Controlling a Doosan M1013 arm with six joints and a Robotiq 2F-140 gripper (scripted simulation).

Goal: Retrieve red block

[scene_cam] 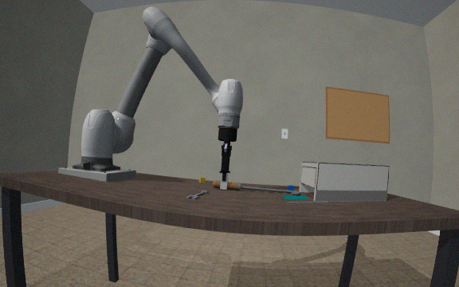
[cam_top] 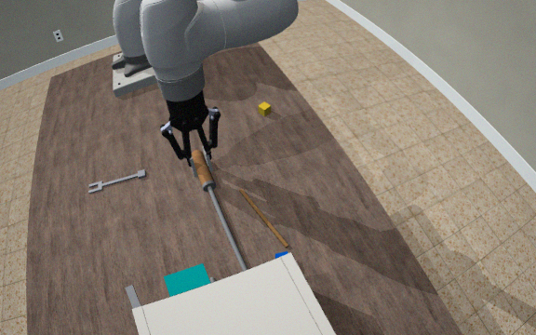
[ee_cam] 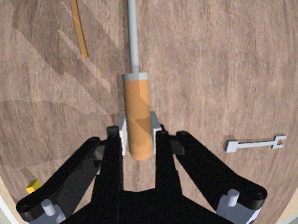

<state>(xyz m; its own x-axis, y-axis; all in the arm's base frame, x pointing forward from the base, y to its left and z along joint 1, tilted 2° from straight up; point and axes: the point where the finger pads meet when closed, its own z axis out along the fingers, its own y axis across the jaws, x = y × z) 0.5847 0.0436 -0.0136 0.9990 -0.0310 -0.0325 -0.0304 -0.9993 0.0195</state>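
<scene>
Now: hand 27 cm short of the teal square, 13 cm to the left of it and 4 cm above it. Also, from my hand: hook tool 13 cm ahead, 4 cm to the right, 2 cm below; then grey wrench 7 cm behind, 22 cm to the right, 3 cm below; then thin wooden stick 18 cm ahead, 8 cm to the left, 3 cm below.
</scene>
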